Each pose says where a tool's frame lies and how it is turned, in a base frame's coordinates. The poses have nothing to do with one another.
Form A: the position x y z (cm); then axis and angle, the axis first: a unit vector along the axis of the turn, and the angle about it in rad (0 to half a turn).
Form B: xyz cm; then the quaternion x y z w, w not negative. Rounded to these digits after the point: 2 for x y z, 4 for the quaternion.
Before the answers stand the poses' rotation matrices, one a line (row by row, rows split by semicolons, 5 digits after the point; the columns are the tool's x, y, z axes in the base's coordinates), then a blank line. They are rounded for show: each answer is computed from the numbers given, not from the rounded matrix.
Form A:
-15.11 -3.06 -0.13 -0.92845 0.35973 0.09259 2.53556
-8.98 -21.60 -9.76 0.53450 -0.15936 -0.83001 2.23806
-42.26 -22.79 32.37 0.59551 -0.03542 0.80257 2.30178
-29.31 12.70 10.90 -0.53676 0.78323 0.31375 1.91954
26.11 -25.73 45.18 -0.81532 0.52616 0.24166 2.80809
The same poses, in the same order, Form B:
0.74861 -0.66125 0.04828; -0.55576 -0.58615 0.58954; -0.36153 -0.46817 -0.80630
-0.15635 0.51410 -0.84336; -0.78988 -0.57773 -0.20573; -0.59300 0.63398 0.49640
-0.07622 -0.63270 0.77064; 0.56235 -0.66551 -0.49077; 0.82338 0.39596 0.40653
0.04485 -0.85893 0.51013; -0.26920 0.48136 0.83416; -0.96204 -0.17474 -0.20964
0.34798 -0.91346 -0.21097; -0.75524 -0.40646 0.51420; -0.55545 -0.01960 -0.83132

-15.11 -3.06 -0.13 -0.8862 0.3433 0.0884 0.2984
-8.98 -21.60 -9.76 0.4809 -0.1434 -0.7467 0.4366
-42.26 -22.79 32.37 0.5438 -0.0323 0.7328 0.4077
-29.31 12.70 10.90 -0.4396 0.6415 0.2570 0.5737
26.11 -25.73 45.18 -0.8040 0.5189 0.2383 0.1660

